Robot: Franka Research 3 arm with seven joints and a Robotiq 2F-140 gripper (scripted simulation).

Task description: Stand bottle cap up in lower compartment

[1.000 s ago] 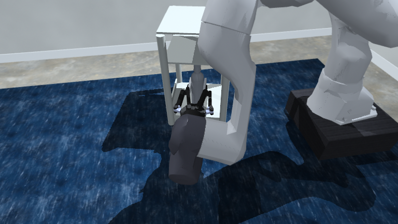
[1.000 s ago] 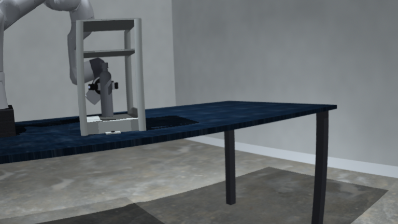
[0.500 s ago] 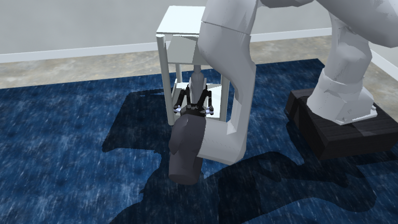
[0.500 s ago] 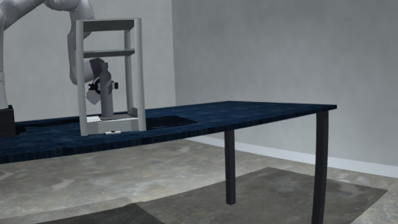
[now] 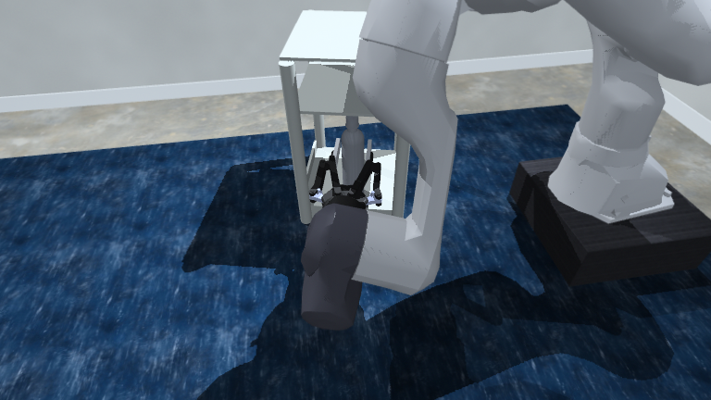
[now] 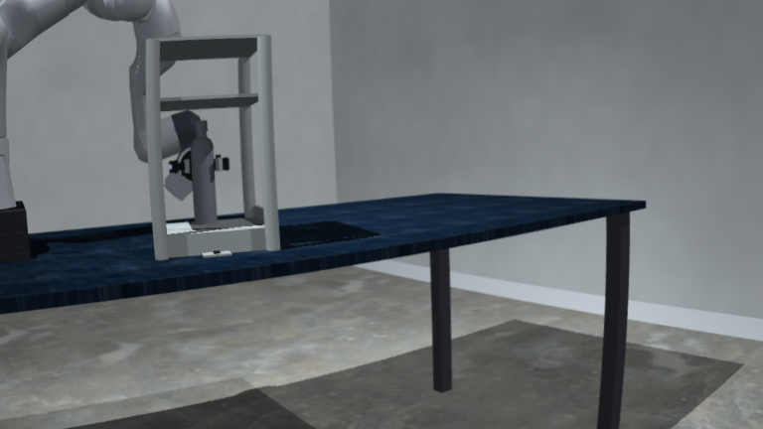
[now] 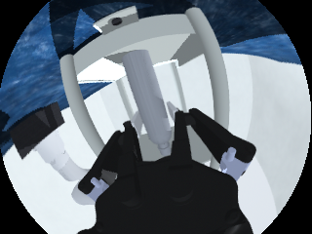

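Now: hand 60 mm to the left of the white shelving unit, 40 mm below it and 10 mm past it.
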